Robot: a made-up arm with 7 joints.
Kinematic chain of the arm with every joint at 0, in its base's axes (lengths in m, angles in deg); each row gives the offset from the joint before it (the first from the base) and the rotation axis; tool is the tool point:
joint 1: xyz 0 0.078 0 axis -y
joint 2: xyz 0 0.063 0 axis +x
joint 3: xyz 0 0 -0.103 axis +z
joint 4: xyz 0 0 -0.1 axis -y
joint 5: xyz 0 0 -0.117 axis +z
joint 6: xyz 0 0 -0.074 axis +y
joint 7: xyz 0 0 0 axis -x
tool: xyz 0 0 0
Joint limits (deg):
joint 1: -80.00..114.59
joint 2: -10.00..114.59
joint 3: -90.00..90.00
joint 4: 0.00..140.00
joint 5: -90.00..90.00
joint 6: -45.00..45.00
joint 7: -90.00..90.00
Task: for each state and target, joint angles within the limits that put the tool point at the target. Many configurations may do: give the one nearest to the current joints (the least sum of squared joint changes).
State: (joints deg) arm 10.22 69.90 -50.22 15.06 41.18 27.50 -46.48
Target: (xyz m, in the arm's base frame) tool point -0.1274 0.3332 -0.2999
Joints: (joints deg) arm -30.83 45.02 -64.40 32.47 41.18 27.50 -46.48
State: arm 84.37 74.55 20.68 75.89 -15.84 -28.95 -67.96
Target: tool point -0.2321 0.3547 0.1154
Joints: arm 91.50 114.59 44.50 63.03 -15.84 -28.95 -67.96
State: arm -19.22 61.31 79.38 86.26 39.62 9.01 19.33
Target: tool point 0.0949 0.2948 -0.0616
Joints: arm -33.86 41.90 45.62 122.12 39.62 9.01 19.33
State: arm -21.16 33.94 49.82 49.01 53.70 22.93 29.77
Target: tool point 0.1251 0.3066 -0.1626
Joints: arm -14.06 23.53 32.13 96.05 53.70 22.93 29.77
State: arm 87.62 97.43 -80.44 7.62 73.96 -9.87 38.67
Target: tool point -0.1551 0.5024 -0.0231
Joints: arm 98.81 114.30 -80.81 1.76 73.96 -9.87 38.67
